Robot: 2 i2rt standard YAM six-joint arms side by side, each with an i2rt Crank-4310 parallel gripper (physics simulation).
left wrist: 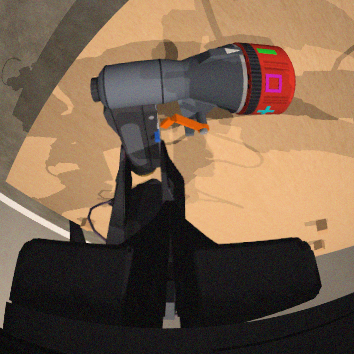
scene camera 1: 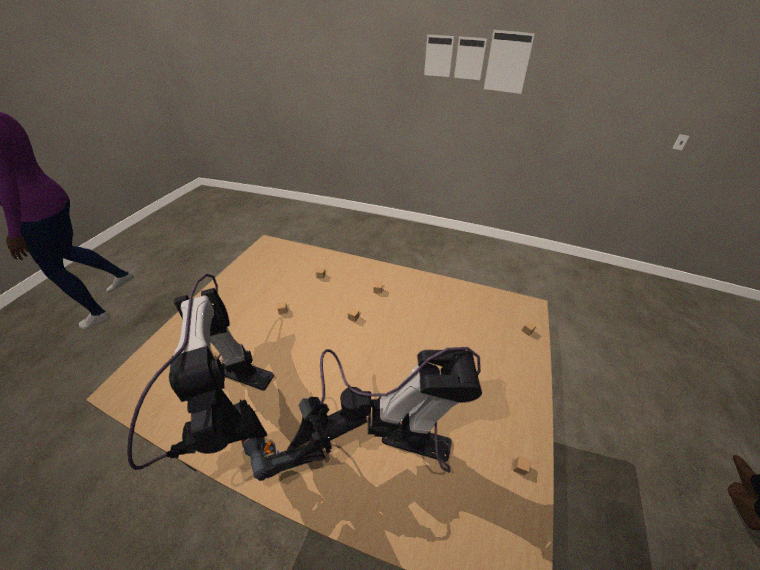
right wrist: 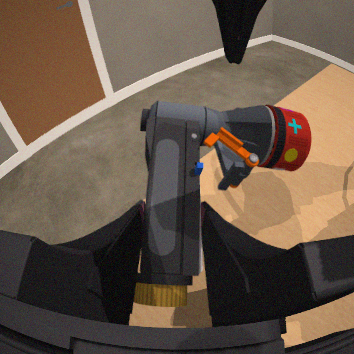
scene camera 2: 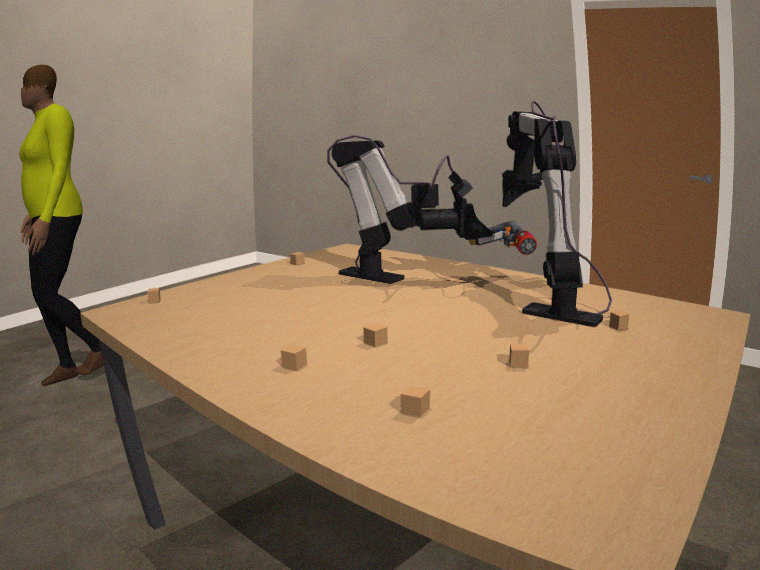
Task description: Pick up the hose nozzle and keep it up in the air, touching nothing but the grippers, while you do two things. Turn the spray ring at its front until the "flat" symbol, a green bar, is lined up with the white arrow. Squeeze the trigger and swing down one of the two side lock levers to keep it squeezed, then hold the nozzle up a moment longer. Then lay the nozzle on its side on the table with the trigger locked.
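My right gripper is shut on the grey handle of the hose nozzle and holds it above the table. In the left wrist view, the red spray ring shows a green bar roughly level with the white arrow; I cannot tell if they line up exactly. An orange lock lever slants forward from the handle. The trigger stands apart from the handle. My left gripper is shut and empty, above and apart from the nozzle.
Several small wooden cubes lie scattered on the wooden table. The left arm base and right arm base stand on it. Cables loop beside both arms.
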